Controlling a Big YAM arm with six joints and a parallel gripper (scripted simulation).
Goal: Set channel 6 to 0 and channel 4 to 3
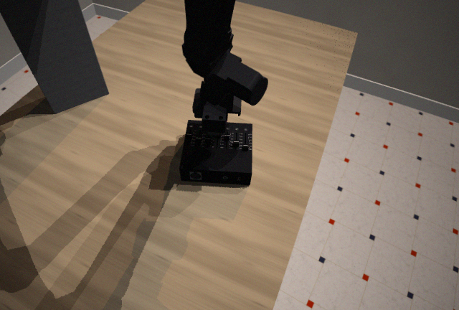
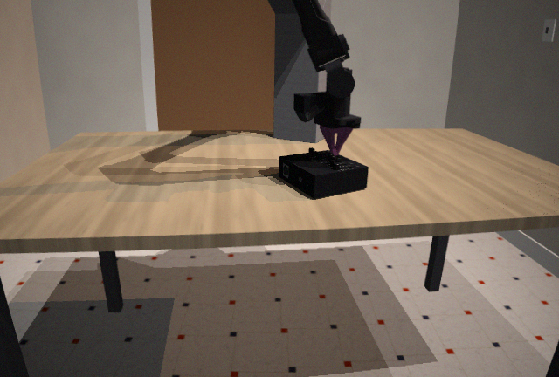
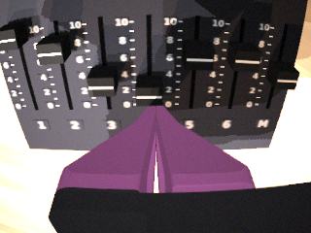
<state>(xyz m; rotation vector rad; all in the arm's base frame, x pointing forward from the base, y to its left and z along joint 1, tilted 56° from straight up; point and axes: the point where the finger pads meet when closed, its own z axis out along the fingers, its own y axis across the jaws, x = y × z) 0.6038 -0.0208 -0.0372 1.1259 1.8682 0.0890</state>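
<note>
Now: hand 1 cm to the left of the channel 4 cap, 1 cm short of it and 1 cm above it. The rest, counted from my hand: channel 5 cap (4 cm to the right, 1 cm below, 1 cm behind); then channel 6 cap (4 cm to the right, 3 cm behind, 1 cm below); then channel 3 cap (3 cm ahead, 1 cm to the right, 1 cm below).
</note>
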